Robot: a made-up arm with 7 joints.
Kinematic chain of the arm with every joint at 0, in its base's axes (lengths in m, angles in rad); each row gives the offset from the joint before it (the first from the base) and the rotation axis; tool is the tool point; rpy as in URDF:
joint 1: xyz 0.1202 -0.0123 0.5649 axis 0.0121 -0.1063 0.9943
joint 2: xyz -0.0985 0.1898 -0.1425 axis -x
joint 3: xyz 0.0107 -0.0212 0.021 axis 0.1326 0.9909 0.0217
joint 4: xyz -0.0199 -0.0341 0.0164 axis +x
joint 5: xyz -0.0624 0.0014 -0.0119 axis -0.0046 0.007 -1
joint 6: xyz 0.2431 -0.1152 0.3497 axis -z
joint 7: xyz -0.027 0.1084 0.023 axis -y
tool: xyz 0.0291 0.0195 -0.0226 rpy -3.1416 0 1.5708
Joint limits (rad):
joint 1: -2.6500..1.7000
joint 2: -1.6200..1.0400
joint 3: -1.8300..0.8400
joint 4: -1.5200..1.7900
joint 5: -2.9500..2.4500
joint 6: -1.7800..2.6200
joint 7: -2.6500..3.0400
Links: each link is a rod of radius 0.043 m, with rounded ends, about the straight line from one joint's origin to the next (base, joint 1, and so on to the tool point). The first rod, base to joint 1, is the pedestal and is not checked.
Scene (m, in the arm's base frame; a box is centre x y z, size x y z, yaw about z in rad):
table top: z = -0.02
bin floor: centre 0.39 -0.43 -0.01 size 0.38 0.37 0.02 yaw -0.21
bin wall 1: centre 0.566 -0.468 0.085 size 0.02 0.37 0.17 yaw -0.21
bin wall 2: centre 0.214 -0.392 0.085 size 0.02 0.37 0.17 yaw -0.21
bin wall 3: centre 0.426 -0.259 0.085 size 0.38 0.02 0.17 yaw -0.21
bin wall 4: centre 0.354 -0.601 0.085 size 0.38 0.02 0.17 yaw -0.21
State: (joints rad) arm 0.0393 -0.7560 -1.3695 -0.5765 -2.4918 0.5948 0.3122
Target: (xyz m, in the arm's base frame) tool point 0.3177 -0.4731 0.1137
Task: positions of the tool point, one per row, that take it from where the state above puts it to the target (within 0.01 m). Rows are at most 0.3 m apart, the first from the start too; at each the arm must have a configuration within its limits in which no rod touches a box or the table.
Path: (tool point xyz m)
1: 0.0373 0.6637 0.4031
2: 0.2963 0.6319 0.3811
3: 0.5161 0.4996 0.3527
4: 0.6595 0.2932 0.3234
5: 0.7045 0.0519 0.2997
6: 0.6489 -0.1806 0.2878
7: 0.5095 -0.3648 0.2923
8: 0.3177 -0.4731 0.3159
9: 0.3102 -0.4829 0.2458
10: 0.3099 -0.4825 0.1776
11: 0.3177 -0.4731 0.1137

